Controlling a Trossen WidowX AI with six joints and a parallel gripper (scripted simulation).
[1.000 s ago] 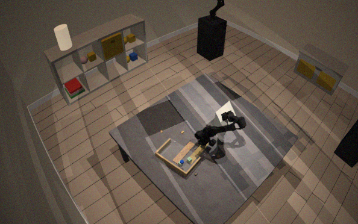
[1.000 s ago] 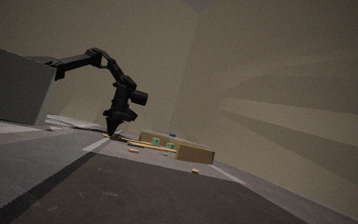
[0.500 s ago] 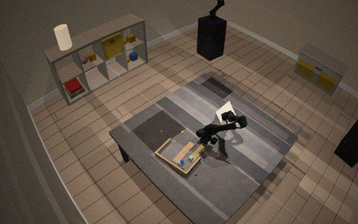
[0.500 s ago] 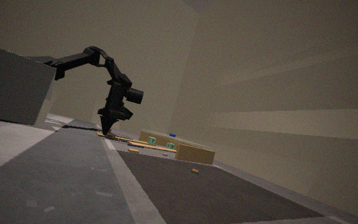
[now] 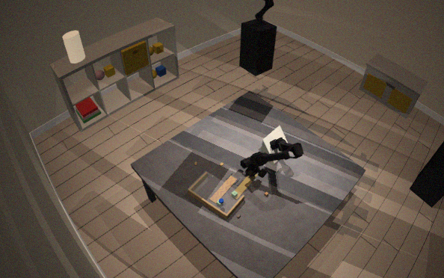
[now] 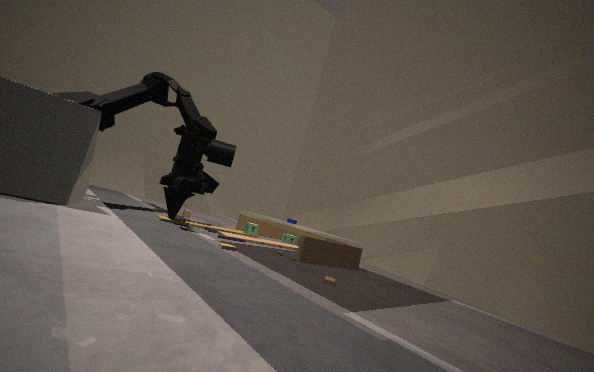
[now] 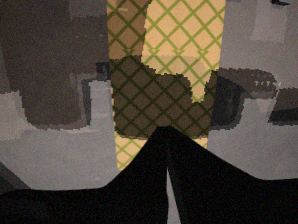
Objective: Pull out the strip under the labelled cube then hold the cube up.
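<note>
Right now the yellow cross-hatched strip is 10 cm ahead of my gripper tip and 3 cm to the left of it. The rest, counted from my gripper tip: blue piece: 33 cm ahead, 6 cm to the left, 6 cm above.
</note>
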